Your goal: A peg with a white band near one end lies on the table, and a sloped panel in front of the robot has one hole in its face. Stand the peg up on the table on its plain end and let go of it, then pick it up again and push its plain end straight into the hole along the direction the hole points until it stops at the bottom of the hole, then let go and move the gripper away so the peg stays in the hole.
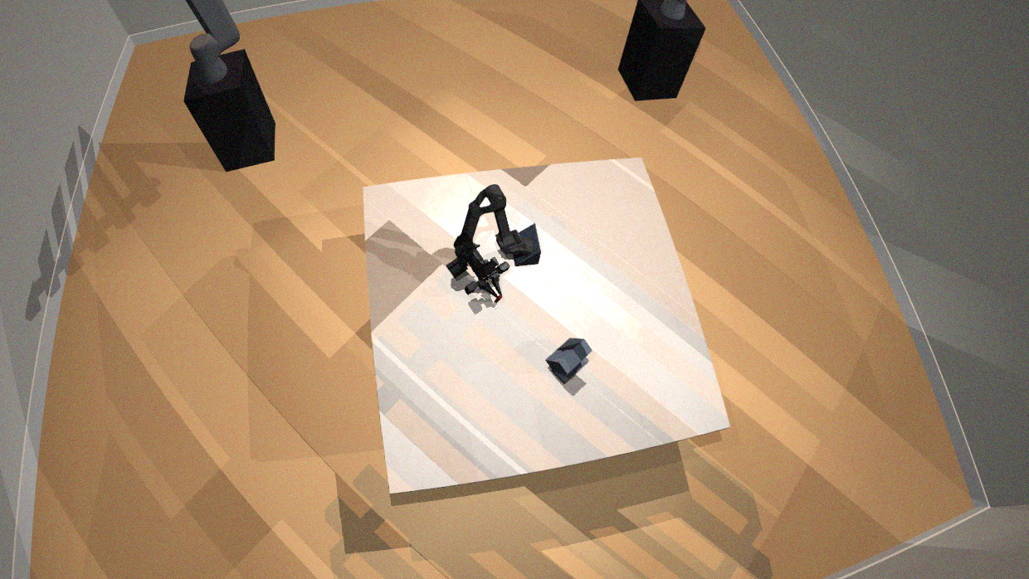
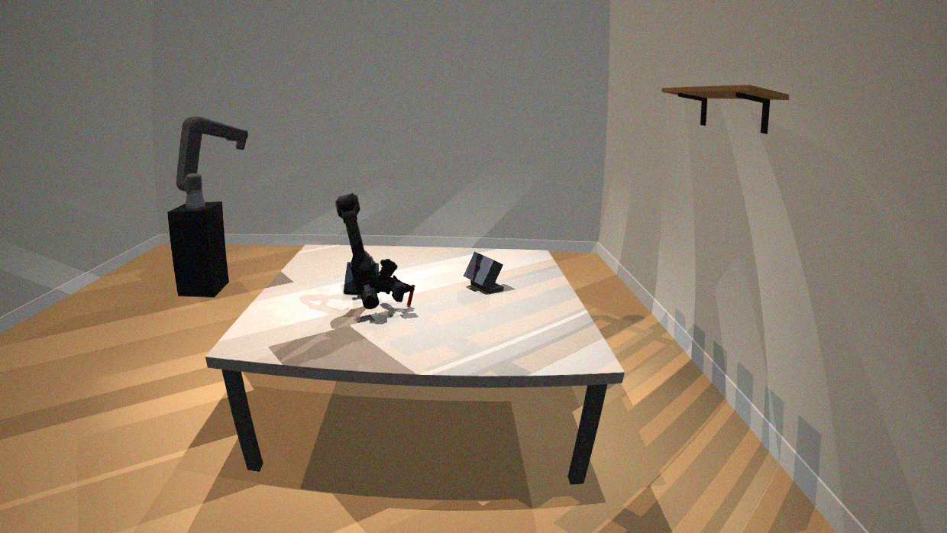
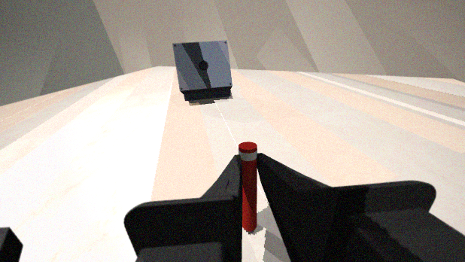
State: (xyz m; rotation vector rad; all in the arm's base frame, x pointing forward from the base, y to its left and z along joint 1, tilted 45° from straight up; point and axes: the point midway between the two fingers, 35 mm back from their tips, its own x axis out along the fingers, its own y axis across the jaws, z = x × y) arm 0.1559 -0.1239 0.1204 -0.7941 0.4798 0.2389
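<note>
My gripper tip is now 10 mm above the red peg. From my gripper tip the other things lie so: sloped panel (280 mm ahead, 190 mm to the left, 10 mm above).
</note>
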